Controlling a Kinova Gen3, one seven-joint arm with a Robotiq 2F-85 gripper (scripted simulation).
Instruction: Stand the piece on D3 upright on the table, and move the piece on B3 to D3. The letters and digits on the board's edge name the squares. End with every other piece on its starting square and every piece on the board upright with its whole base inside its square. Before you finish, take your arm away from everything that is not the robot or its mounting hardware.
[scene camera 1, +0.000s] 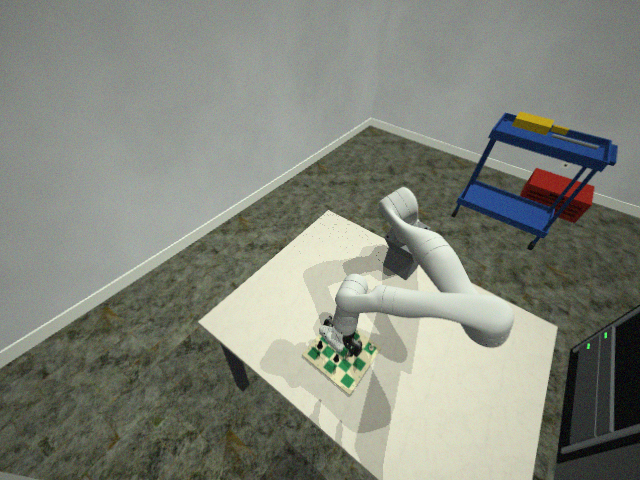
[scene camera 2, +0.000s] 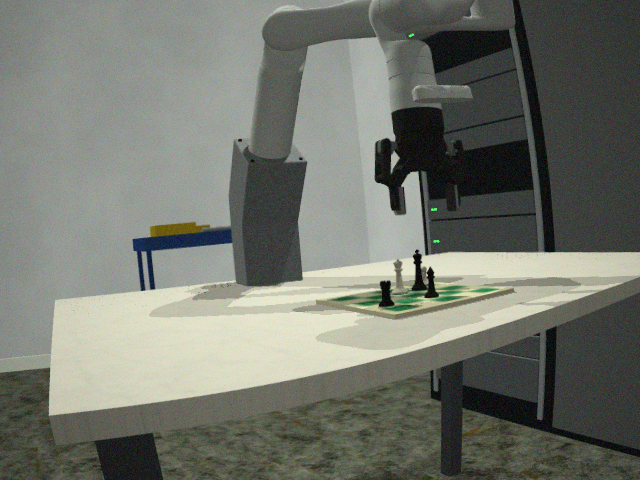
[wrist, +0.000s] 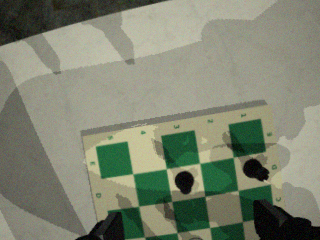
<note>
In view: the gripper (scene camera 2: 427, 212) and a chessboard (scene camera 2: 412, 303).
The chessboard also shows in scene camera 1 (scene camera 1: 346, 373) and in the wrist view (wrist: 132, 171). The gripper is seen too in the wrist view (wrist: 188, 221).
</note>
